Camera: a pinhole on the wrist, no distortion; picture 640 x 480 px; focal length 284.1 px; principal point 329.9 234.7 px. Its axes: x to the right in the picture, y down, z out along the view. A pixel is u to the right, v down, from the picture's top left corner.
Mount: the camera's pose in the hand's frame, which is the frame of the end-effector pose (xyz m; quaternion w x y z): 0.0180 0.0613 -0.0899 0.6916 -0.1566 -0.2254 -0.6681
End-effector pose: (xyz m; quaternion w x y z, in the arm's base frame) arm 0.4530 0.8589 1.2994 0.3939 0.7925 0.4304 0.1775
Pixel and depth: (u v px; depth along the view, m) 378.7 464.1 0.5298
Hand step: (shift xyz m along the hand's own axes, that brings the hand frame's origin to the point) 0.3897 0.2829 0.4437
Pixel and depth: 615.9 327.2 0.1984
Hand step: 0.0630 -0.0027 0.1881
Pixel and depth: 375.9 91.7 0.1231
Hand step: -0.0561 0.1044 0.0198
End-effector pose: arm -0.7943 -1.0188 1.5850 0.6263 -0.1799 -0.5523 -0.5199
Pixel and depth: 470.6 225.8 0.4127
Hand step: -0.0360 0.0998 0.3660
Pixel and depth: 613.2 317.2 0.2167
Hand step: 0.0596 -0.0073 0.2121
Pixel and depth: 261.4 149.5 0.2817
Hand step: -0.0953 0.2602 0.1068
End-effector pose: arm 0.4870 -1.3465 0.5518 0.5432 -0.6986 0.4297 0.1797
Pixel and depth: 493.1 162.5 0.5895
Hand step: -0.1895 0.0688 0.5746
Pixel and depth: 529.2 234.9 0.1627
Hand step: 0.0021 0.0481 0.1078
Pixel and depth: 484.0 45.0 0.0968
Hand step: -0.0559 0.0628 0.0142
